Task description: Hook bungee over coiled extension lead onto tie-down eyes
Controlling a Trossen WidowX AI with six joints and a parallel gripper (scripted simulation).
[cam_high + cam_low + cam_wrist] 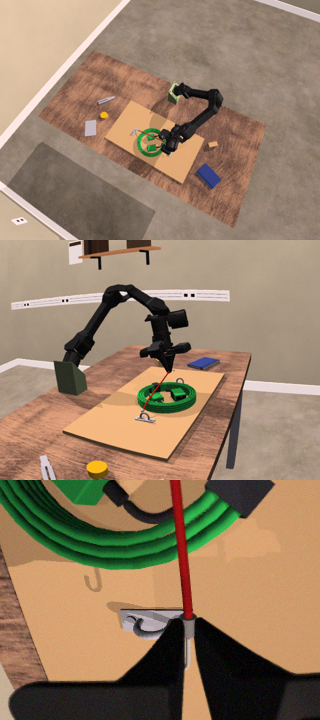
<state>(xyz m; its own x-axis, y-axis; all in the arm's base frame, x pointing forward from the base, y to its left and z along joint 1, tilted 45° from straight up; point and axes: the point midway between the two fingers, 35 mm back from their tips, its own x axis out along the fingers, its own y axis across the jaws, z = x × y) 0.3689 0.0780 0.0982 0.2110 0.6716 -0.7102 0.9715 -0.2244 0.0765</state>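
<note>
The extension lead is 4 cm ahead of my hand, 12 cm to the right of it and 7 cm below it. From my hand the other things lie so: wooden block: 13 cm behind, 26 cm to the left, 8 cm below; yellow disc: 1 cm ahead, 54 cm to the right, 9 cm below; grey plate: 13 cm ahead, 58 cm to the right, 10 cm below.
</note>
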